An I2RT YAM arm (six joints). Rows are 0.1 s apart.
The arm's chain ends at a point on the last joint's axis. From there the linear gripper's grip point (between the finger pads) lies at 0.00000 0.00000 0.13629 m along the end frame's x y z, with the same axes.
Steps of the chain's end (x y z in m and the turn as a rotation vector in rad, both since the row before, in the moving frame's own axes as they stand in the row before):
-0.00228 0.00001 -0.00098 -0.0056 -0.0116 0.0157
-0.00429 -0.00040 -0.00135 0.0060 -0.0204 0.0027
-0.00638 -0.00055 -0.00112 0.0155 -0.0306 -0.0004
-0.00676 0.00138 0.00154 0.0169 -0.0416 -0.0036
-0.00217 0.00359 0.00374 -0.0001 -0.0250 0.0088
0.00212 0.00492 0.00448 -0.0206 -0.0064 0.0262
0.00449 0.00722 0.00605 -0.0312 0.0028 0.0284
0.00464 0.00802 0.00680 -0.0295 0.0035 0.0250
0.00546 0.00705 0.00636 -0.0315 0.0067 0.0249
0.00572 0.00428 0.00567 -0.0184 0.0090 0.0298
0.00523 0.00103 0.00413 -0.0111 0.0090 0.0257
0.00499 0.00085 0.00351 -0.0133 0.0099 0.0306
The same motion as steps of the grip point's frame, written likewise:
-0.00387 0.00076 -0.00099 -0.0056 -0.0116 0.0157
-0.00707 -0.00122 -0.00138 0.0060 -0.0204 0.0027
-0.01055 -0.00266 -0.00120 0.0155 -0.0306 -0.0004
-0.01243 -0.00091 0.00140 0.0169 -0.0416 -0.0036
-0.00558 0.00359 0.00370 -0.0001 -0.0250 0.0088
0.00121 0.00772 0.00445 -0.0206 -0.0064 0.0262
0.00481 0.01148 0.00598 -0.0312 0.0028 0.0284
0.00507 0.01205 0.00674 -0.0295 0.0035 0.0250
0.00632 0.01135 0.00629 -0.0315 0.0067 0.0249
0.00691 0.00681 0.00564 -0.0184 0.0090 0.0298
0.00644 0.00256 0.00412 -0.0111 0.0090 0.0257
0.00631 0.00268 0.00349 -0.0133 0.0099 0.0306

